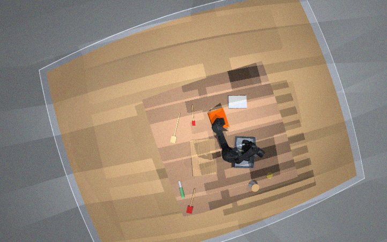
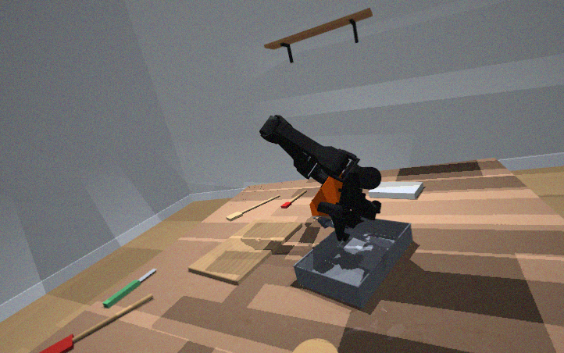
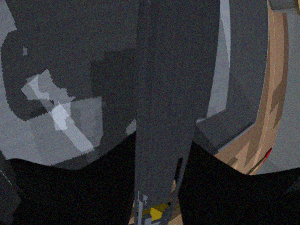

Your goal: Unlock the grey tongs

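My gripper tip is now 20 mm short of the grey roasting tin, 40 mm to the right of it and 30 mm above it. Also, from my gripper tip: wooden board 50 mm behind, 360 mm to the right, 50 mm below; then white block 480 mm behind, 110 mm to the left, 40 mm below.
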